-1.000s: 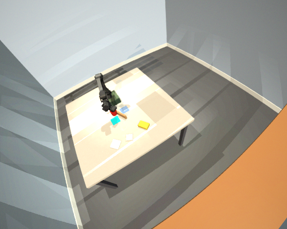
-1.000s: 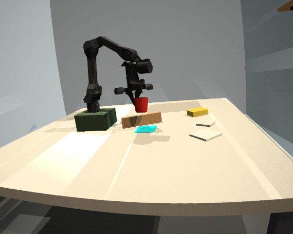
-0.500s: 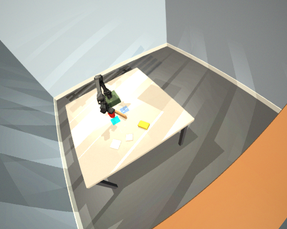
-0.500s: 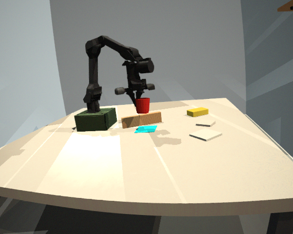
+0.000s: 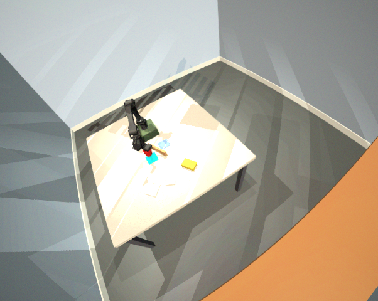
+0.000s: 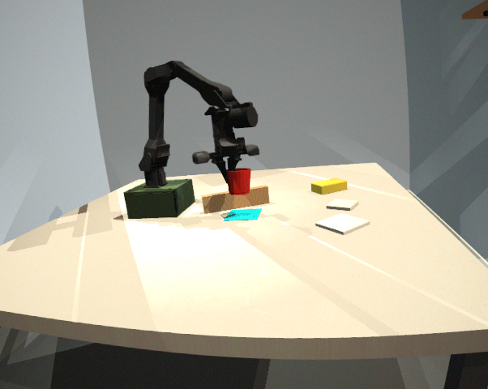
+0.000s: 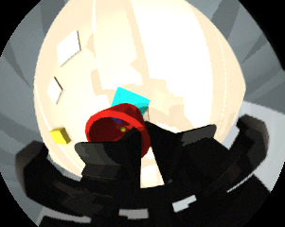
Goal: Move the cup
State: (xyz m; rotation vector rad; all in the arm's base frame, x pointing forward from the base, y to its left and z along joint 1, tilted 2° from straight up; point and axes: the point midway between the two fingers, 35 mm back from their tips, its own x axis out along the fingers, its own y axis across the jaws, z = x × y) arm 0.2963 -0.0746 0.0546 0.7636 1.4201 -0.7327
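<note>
The cyan pad lies 3 cm ahead of my gripper tip, 2 cm to the left of it and 11 cm below it. The rest, counted from my gripper tip: red cup: 3 cm ahead, 2 cm to the left; then wooden wall: 2 cm behind, 10 cm to the left, 9 cm below; then pale blue pad: 6 cm behind, 17 cm to the left, 11 cm below.
</note>
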